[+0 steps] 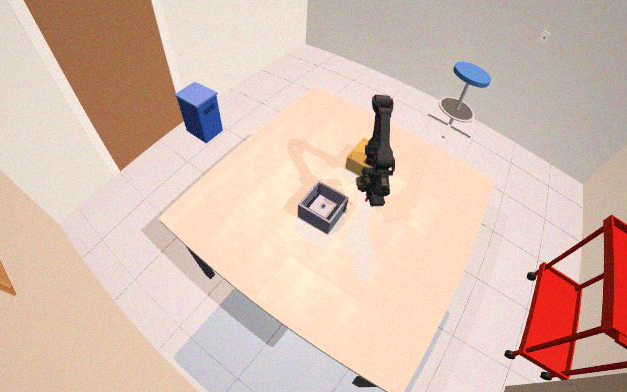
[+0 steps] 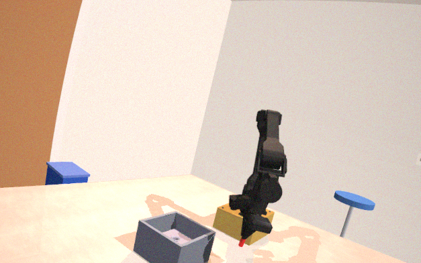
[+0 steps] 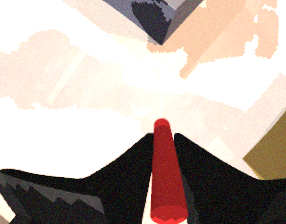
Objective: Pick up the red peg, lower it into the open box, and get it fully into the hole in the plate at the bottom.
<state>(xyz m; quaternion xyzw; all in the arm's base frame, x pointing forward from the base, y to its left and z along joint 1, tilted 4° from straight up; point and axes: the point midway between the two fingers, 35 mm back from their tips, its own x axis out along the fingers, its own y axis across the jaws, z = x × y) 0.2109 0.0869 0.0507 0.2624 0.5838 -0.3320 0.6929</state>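
Right now the grey box is 130 mm ahead of my gripper tip, 150 mm to the right of it and 70 mm below it. The rest, counted from my gripper tip: red peg: 10 mm above.
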